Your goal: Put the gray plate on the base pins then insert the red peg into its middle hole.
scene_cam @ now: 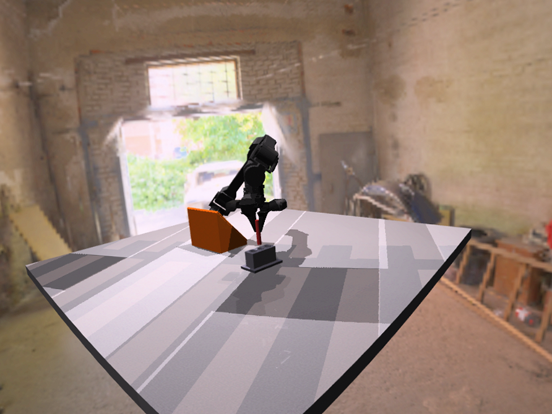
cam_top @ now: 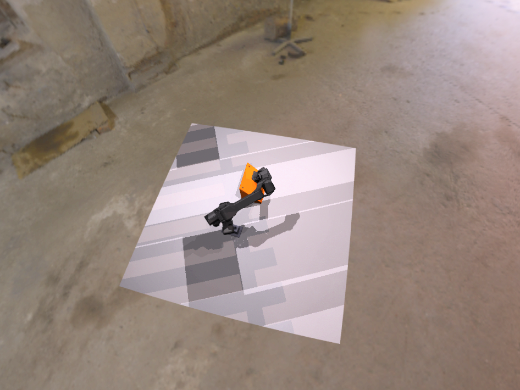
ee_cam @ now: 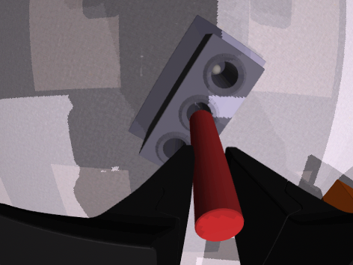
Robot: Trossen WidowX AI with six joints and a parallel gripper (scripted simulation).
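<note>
Right now my gripper tip is 70 mm above the gray plate. Round my gripper tip: red peg: right at my gripper tip; base: 110 mm below.
</note>
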